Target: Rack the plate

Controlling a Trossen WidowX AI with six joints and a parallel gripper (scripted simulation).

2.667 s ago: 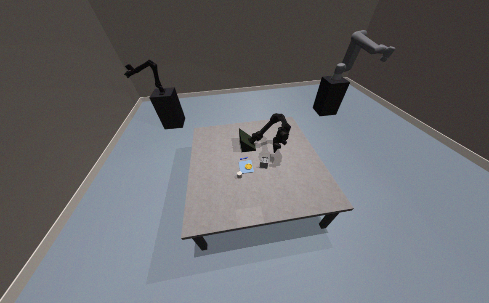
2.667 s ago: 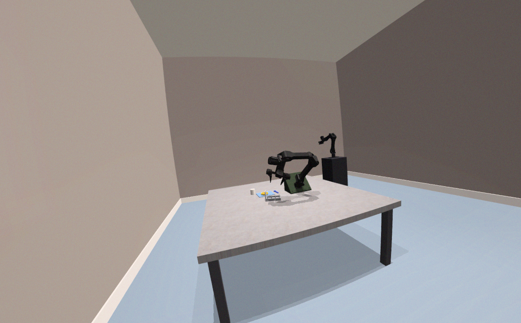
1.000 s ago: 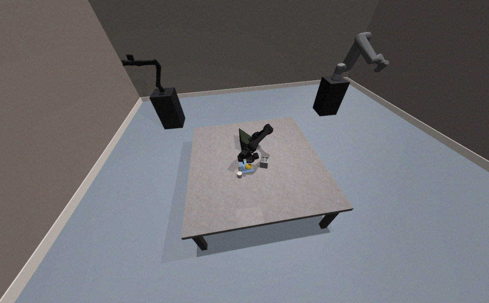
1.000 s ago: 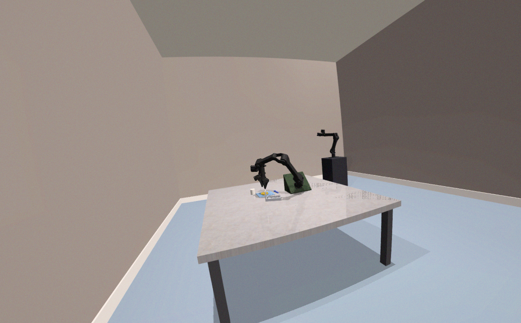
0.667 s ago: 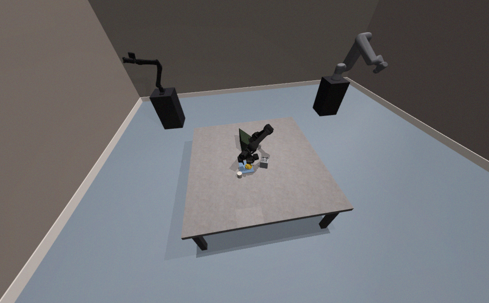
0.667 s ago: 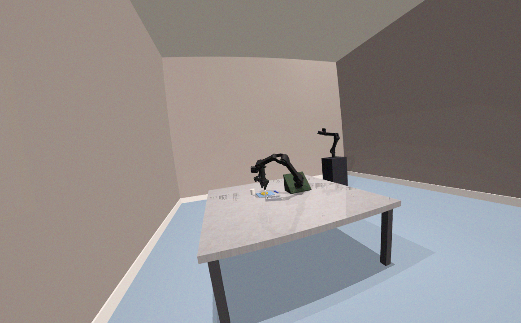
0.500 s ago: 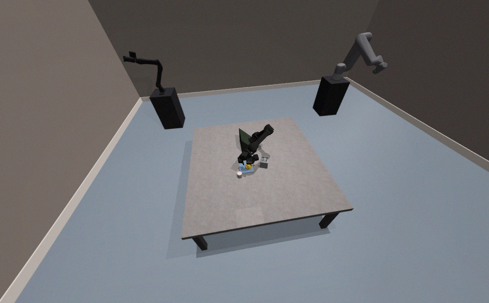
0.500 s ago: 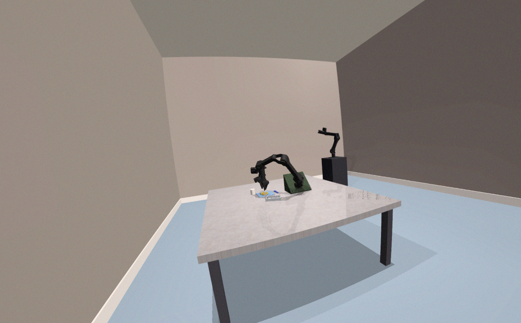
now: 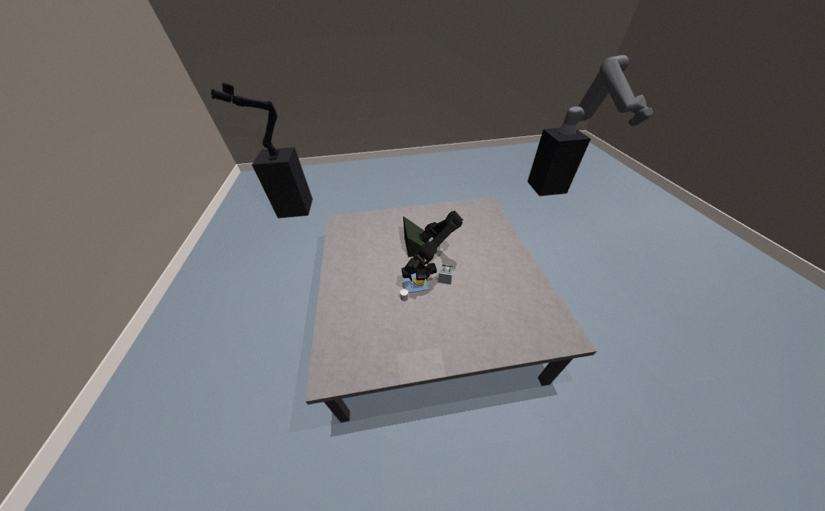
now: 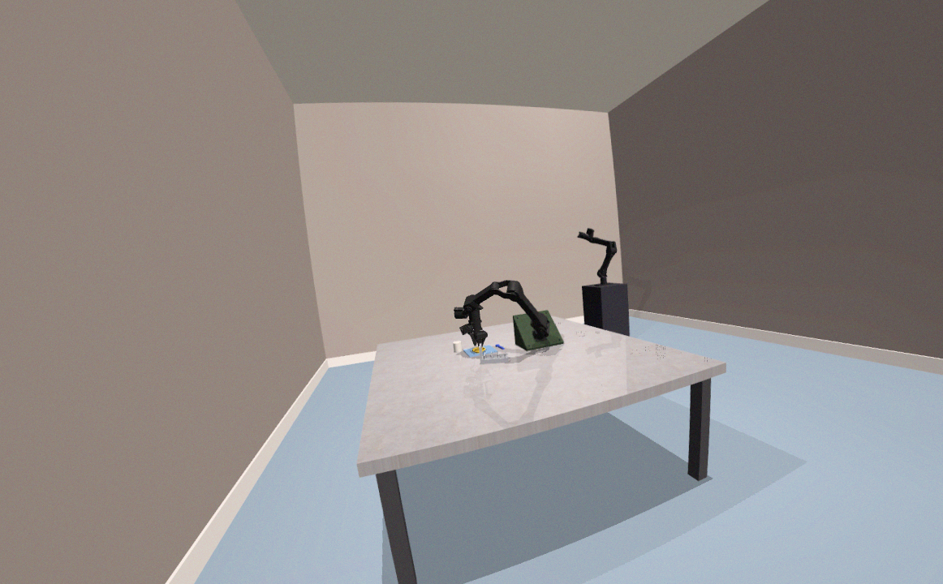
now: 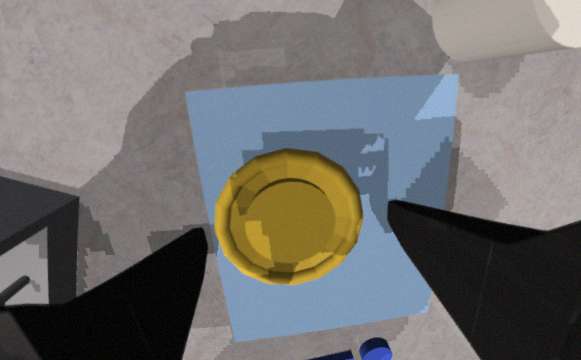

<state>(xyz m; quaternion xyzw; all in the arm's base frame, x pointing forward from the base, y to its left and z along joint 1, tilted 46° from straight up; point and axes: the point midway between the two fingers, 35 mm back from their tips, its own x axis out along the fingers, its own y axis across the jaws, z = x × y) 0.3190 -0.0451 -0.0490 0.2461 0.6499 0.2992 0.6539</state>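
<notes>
My gripper tip is 10 mm above the yellow plate. Also, from my gripper tip: blue spoon (130 mm behind, 30 mm to the right, 20 mm below); then white cup (90 mm to the right, 90 mm ahead); then light blue mat (20 mm to the right, 20 mm below, 20 mm behind).
</notes>
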